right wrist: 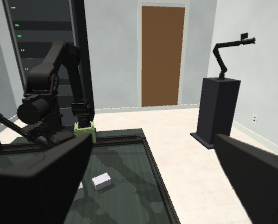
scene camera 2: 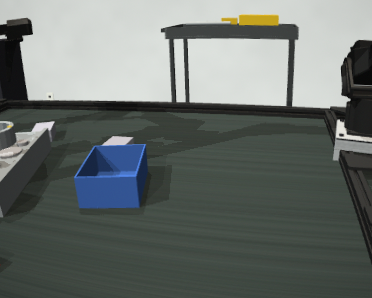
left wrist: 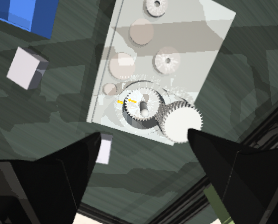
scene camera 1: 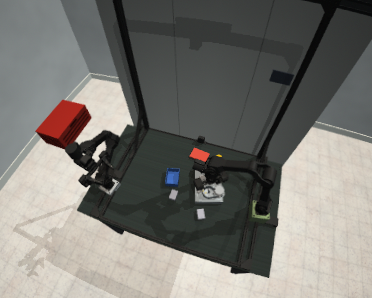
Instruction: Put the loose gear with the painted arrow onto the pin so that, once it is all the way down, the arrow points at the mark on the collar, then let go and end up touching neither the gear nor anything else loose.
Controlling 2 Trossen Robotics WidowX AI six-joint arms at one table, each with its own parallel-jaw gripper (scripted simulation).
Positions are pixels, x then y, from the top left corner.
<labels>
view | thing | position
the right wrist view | my left gripper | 58, 154
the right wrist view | my right gripper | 153, 139
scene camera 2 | blue bin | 117, 186
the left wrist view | my left gripper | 144, 134
</labels>
